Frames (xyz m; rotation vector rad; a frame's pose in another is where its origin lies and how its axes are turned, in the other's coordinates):
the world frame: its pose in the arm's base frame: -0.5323 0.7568 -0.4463 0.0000 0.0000 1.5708
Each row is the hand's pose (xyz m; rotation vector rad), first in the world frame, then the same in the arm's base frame.
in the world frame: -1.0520 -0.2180 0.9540 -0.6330 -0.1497 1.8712
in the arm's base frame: -0.3143 -0.2952 0.5077 0.4097 0.6635 -2.6872
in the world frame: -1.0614 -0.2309 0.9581 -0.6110 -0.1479 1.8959
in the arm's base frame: -0.3014 -0.3046 0.5118 0.3892 0.6378 -2.6742
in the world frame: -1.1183 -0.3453 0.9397 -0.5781 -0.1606 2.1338
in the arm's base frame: -0.1870 -0.3615 0.4934 0.3174 0.5616 -2.4624
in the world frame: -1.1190 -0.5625 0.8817 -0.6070 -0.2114 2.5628
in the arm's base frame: 0.0302 -0.3622 0.4354 0.2492 0.5155 -2.0389
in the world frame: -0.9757 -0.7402 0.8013 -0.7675 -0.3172 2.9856
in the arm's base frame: 0.2079 -0.2189 0.3550 0.2319 0.5586 -1.5715
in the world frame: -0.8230 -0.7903 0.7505 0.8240 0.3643 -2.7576
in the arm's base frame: 0.2580 -0.0662 0.3042 0.2429 0.6279 -1.2718
